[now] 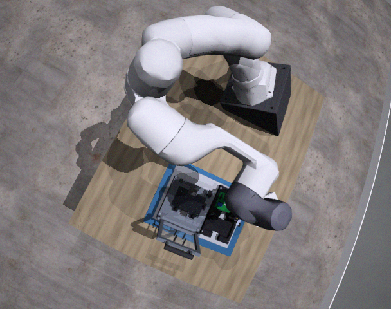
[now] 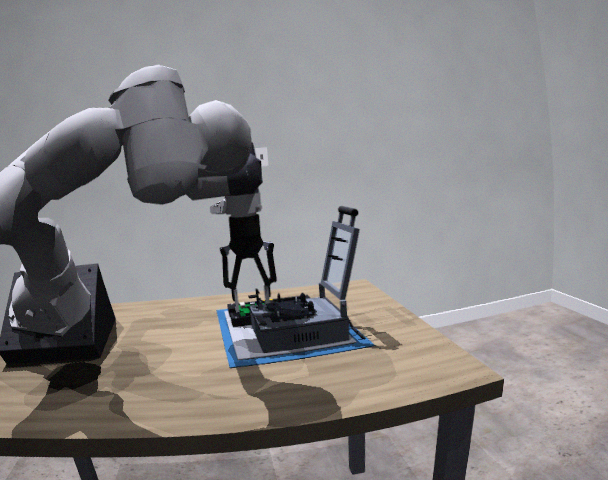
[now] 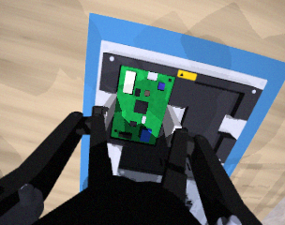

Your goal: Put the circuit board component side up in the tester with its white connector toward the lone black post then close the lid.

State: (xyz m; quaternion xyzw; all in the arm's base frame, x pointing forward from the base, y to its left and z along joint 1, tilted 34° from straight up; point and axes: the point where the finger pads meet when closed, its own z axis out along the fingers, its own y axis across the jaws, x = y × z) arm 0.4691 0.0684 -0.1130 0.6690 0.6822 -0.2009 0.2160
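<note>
Now: hand 13 cm to the left of the tester, 9 cm short of it and 7 cm below it. Round my hand: tester lid (18 cm ahead, 17 cm to the right, 14 cm above); green circuit board (2 cm below).
</note>
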